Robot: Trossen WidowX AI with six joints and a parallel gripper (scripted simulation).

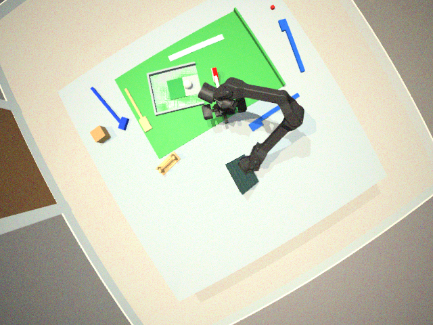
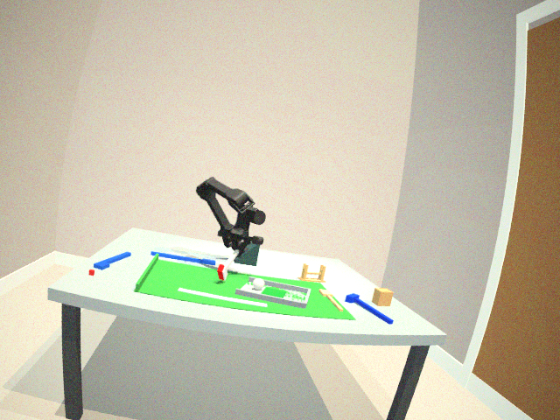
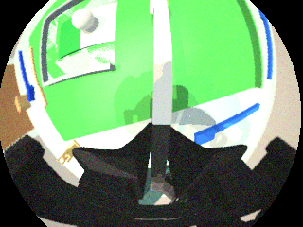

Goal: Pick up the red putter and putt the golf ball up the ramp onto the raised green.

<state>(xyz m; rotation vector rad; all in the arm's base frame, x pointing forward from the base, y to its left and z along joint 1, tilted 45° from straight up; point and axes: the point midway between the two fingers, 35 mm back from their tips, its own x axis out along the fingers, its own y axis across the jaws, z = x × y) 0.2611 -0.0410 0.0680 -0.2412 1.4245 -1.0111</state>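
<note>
Right now the red putter is 8 cm ahead of my gripper tip and 4 cm to the right of it. Round my gripper tip: tan wooden stand (36 cm to the left, 4 cm below, 2 cm behind); green mat (22 cm ahead, 7 cm below, 1 cm to the right); white golf ball (23 cm ahead, 5 cm below, 4 cm to the left).
</note>
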